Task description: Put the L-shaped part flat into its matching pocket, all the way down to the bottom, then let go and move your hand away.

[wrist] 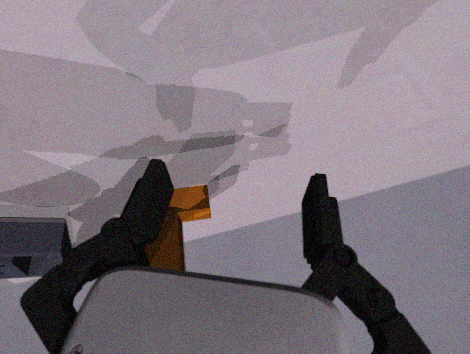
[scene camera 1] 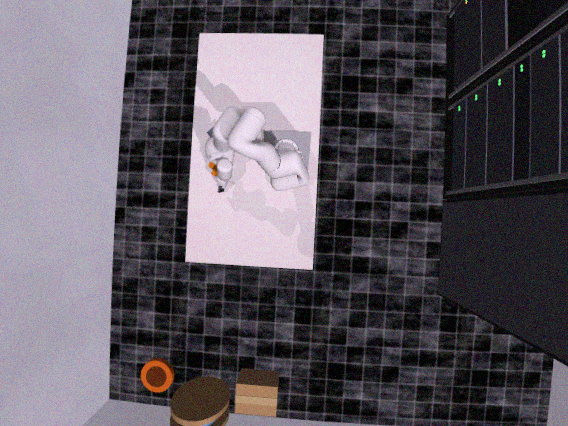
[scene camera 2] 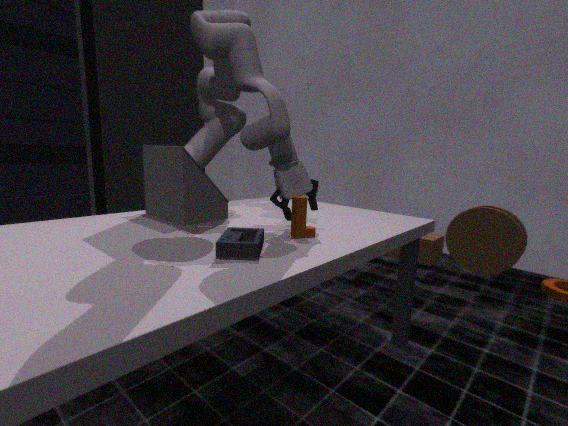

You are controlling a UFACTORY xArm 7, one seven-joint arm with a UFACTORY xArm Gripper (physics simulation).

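Pixels of known places: gripper, between the fingertips: [wrist: 236,180]; arm's base, origin of its link: [scene camera 1: 286,149] [scene camera 2: 183,169].
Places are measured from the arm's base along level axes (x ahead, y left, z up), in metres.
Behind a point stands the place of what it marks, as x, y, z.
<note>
The orange L-shaped part [scene camera 1: 214,172] @(0.423, 0.154, -0.135) [scene camera 2: 299,217] @(0.428, 0.117, -0.102) [wrist: 170,245] @(0.404, 0.139, -0.106) stands upright on the table, its short leg on the table and its long leg pointing up. The dark grey block with the pocket [scene camera 2: 239,251] @(0.477, -0.109, -0.141) [wrist: 35,235] @(0.387, 0.000, -0.140) lies flat on the table a little apart from it; it does not show in the overhead view. My gripper [scene camera 2: 301,213] @(0.345, 0.217, -0.120) [wrist: 236,180] @(0.345, 0.217, -0.120) is wide open, tilted, with nothing held. It is close behind the part's upper end in the side view. In the wrist view the left finger covers some of the part, and the pocket's shape is partly cut off.
The white table [scene camera 1: 255,60] @(0.279, -0.580, -0.159) [scene camera 2: 370,225] @(0.450, 0.431, -0.159) carries the arm's grey wedge base [scene camera 2: 170,185] @(0.056, -0.071, -0.045). On the floor beyond are a round brown stool [scene camera 1: 200,400] [scene camera 2: 485,240], a wooden box [scene camera 1: 256,392] [scene camera 2: 431,250] and an orange ring-topped pot [scene camera 1: 144,376]. A dark cabinet [scene camera 1: 500,240] stands beside the table.
</note>
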